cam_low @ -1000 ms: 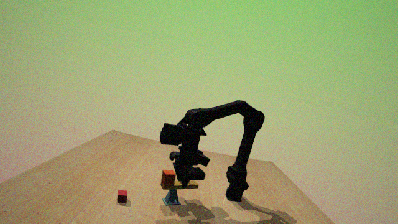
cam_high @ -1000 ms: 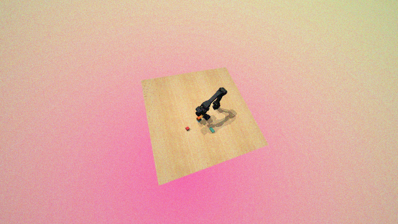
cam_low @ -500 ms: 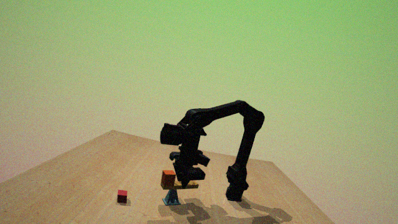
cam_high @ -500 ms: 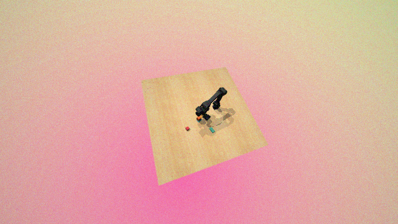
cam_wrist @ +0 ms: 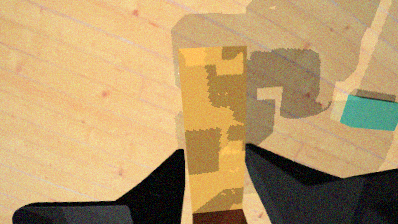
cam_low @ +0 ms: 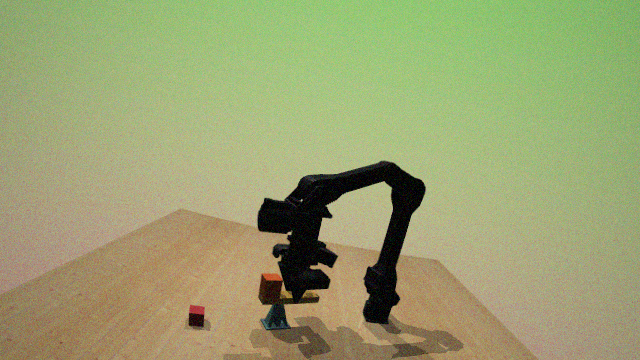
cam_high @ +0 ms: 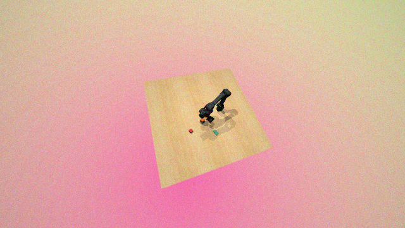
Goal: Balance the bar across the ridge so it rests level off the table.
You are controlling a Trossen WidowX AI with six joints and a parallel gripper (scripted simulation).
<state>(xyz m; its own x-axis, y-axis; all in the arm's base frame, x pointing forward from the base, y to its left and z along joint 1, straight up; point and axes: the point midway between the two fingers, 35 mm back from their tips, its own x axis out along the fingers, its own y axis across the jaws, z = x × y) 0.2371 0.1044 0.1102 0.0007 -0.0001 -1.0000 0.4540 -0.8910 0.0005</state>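
The bar is 30 mm ahead of my gripper tip, 10 mm to the left of it and 20 mm above it. Round my gripper tip: teal block (80 mm behind, 180 mm to the left, 70 mm below); small red cube (200 mm ahead, 80 mm to the left, 60 mm below).
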